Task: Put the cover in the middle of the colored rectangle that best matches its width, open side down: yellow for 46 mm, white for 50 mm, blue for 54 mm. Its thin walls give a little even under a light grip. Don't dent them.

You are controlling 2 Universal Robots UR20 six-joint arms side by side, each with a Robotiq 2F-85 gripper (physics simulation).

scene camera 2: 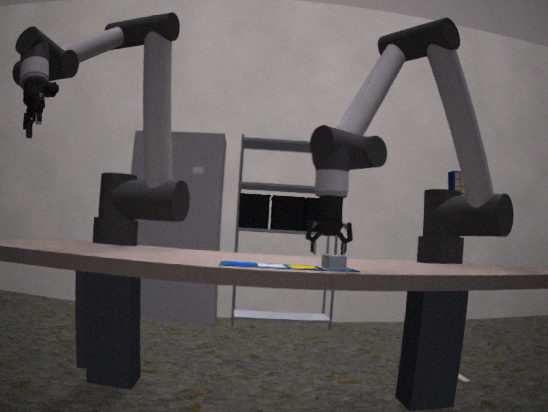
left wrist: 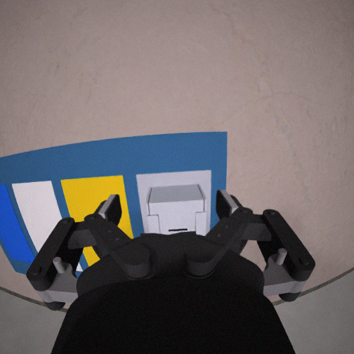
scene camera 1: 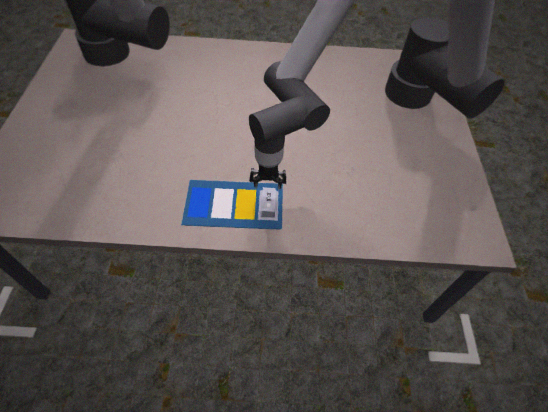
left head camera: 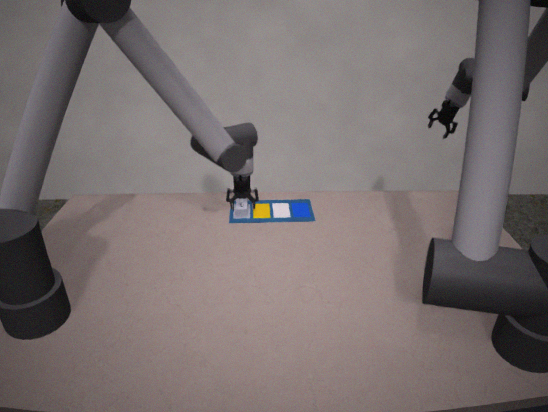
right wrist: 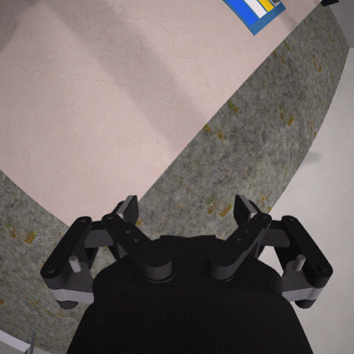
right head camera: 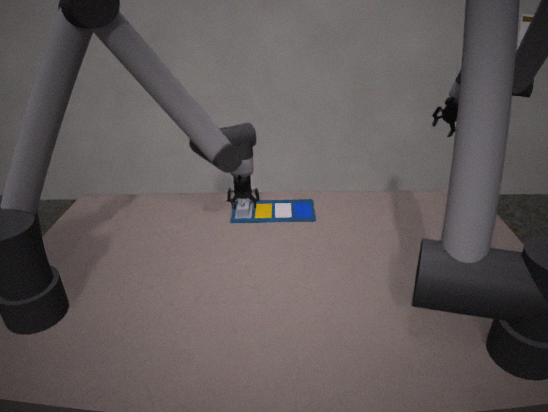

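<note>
The light grey cover (left head camera: 242, 210) (right head camera: 243, 209) (scene camera 1: 268, 204) (scene camera 2: 334, 262) (left wrist: 176, 210) sits on the pale grey rectangle at one end of the blue board (scene camera 1: 231, 226) (left wrist: 175, 150). Beside it lie the yellow rectangle (left head camera: 261, 210) (scene camera 1: 245, 204) (left wrist: 95, 200), the white one (left head camera: 281, 210) (scene camera 1: 222, 203) (left wrist: 40, 210) and the blue one (left head camera: 301, 209) (scene camera 1: 199, 202) (left wrist: 12, 230). My left gripper (left head camera: 242, 204) (scene camera 2: 330, 250) (left wrist: 167, 202) is open just above the cover, its fingers at either side. My right gripper (left head camera: 438, 131) (scene camera 2: 33, 131) (right wrist: 186, 205) is open and empty, high away from the board.
The board lies on the table (left head camera: 270, 310) (scene camera 1: 165, 125) near one long edge. In scene camera 2, a shelf rack (scene camera 2: 275, 188) and a grey cabinet (scene camera 2: 200, 150) stand behind the table. The arm bases (scene camera 1: 102, 50) (scene camera 1: 410, 90) stand at its opposite edge.
</note>
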